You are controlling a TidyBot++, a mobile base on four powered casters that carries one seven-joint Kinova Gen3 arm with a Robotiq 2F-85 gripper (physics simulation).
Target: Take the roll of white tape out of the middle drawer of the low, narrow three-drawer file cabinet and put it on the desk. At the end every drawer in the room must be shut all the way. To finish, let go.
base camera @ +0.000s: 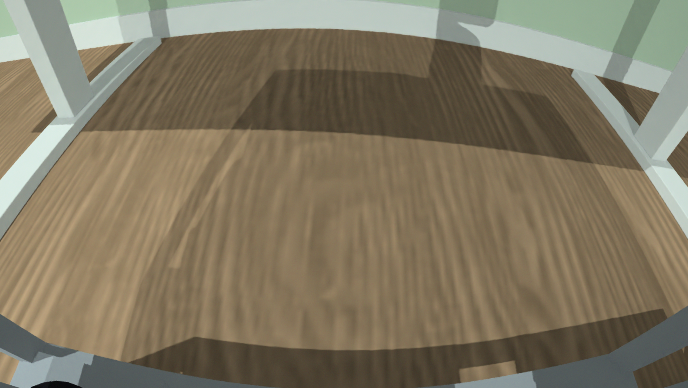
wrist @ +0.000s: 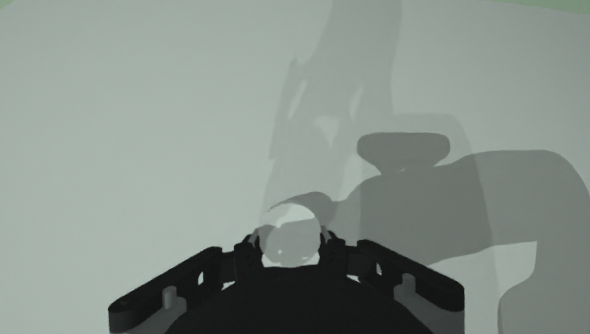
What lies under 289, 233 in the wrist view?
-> A roll of white tape.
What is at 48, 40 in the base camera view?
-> A desk.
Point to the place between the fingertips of my gripper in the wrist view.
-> At 290, 237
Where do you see a desk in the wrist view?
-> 140, 140
